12 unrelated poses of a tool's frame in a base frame.
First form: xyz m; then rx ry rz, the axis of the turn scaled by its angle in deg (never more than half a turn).
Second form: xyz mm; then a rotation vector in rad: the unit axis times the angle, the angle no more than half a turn. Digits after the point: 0 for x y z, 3 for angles.
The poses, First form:
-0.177, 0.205, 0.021, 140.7, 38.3, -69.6
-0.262, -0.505, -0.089, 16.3, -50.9, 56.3
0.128, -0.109, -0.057, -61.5, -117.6, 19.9
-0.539, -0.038, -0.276, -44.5, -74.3, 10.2
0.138, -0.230, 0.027, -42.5, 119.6, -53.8
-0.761, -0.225, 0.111, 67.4, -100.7, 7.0
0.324, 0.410, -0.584, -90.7, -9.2, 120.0
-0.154, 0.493, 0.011, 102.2, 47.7, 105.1
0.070, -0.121, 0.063, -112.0, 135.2, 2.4
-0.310, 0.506, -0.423, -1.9, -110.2, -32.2
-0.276, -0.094, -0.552, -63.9, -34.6, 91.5
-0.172, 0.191, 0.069, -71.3, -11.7, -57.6
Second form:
-177, 205, 21, 2.456, 0.668, -1.215
-262, -505, -89, 0.284, -0.888, 0.983
128, -109, -57, -1.073, -2.053, 0.347
-539, -38, -276, -0.777, -1.297, 0.178
138, -230, 27, -0.742, 2.087, -0.939
-761, -225, 111, 1.176, -1.758, 0.122
324, 410, -584, -1.583, -0.161, 2.094
-154, 493, 11, 1.784, 0.833, 1.834
70, -121, 63, -1.955, 2.360, 0.042
-310, 506, -423, -0.033, -1.923, -0.562
-276, -94, -552, -1.115, -0.604, 1.597
-172, 191, 69, -1.244, -0.204, -1.005

